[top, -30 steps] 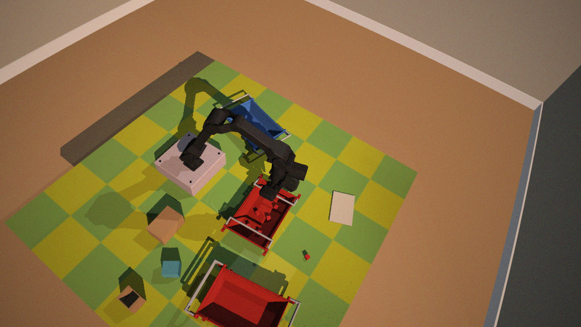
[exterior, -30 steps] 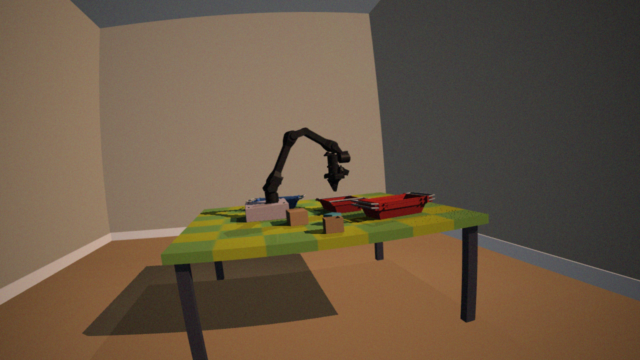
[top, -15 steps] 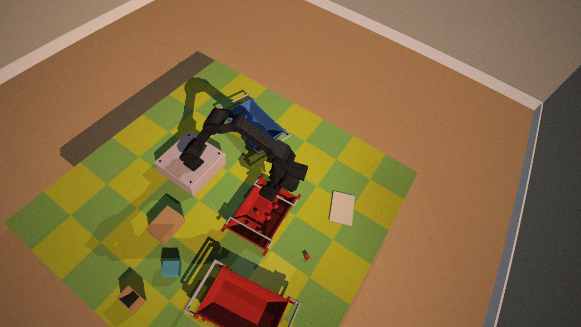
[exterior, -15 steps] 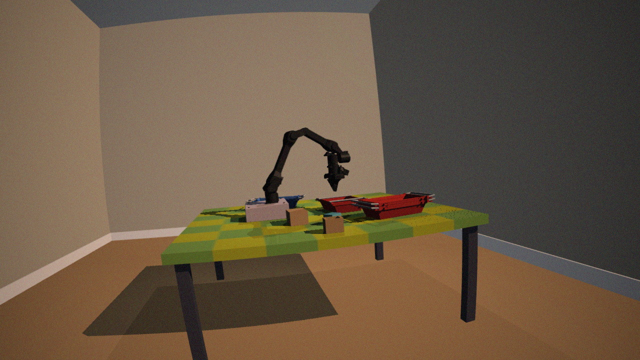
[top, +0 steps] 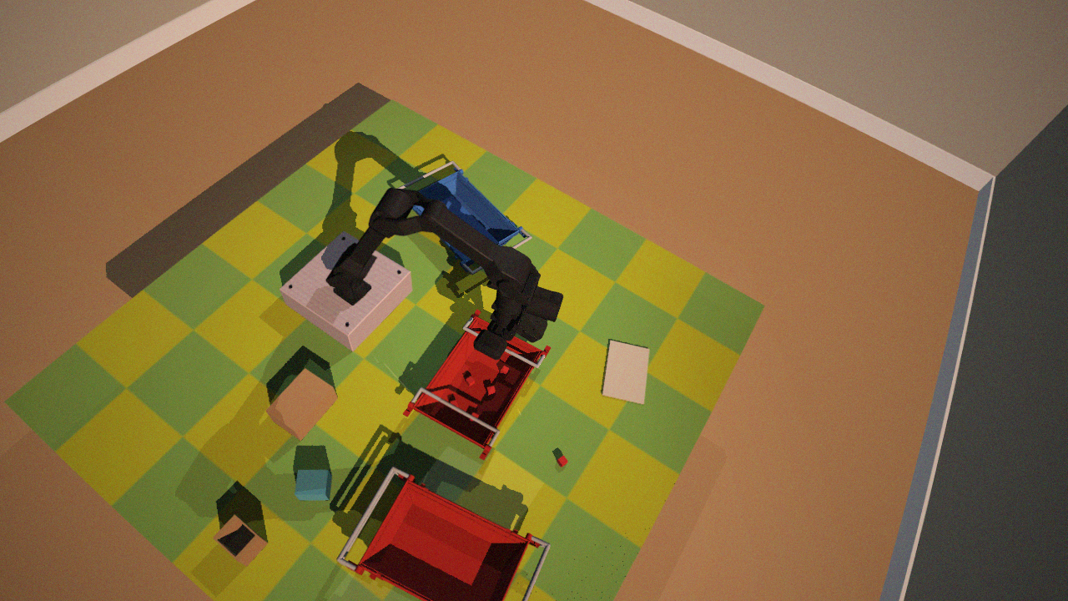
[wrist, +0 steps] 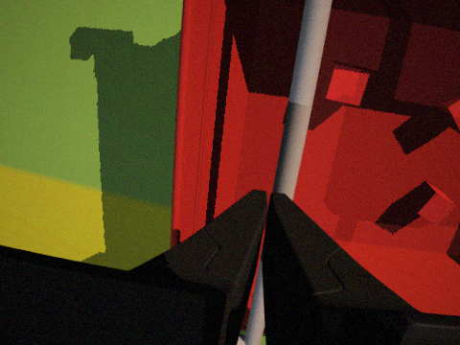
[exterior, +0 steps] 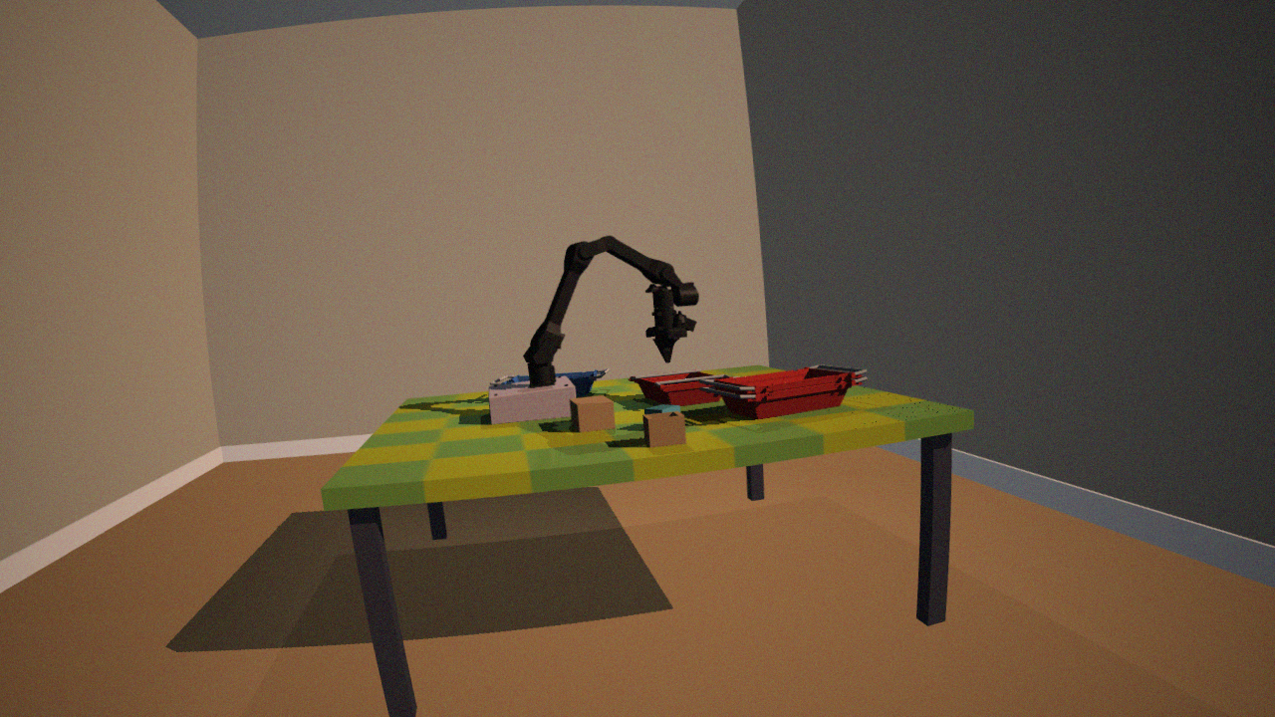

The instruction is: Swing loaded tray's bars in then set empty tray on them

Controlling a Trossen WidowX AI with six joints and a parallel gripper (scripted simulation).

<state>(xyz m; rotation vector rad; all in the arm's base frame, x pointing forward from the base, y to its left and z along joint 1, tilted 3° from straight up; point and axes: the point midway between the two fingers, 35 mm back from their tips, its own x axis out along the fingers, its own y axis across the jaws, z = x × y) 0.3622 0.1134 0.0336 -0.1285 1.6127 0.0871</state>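
My gripper tip is 320 mm past the blue tray, 250 mm to the right of it and 50 mm above it. Round my gripper tip: teal cube: 120 mm behind, 480 mm to the right, 70 mm below; flat plate: 260 mm ahead, 160 mm to the left, 90 mm below; small red block: 260 mm ahead, 120 mm to the right, 90 mm below.
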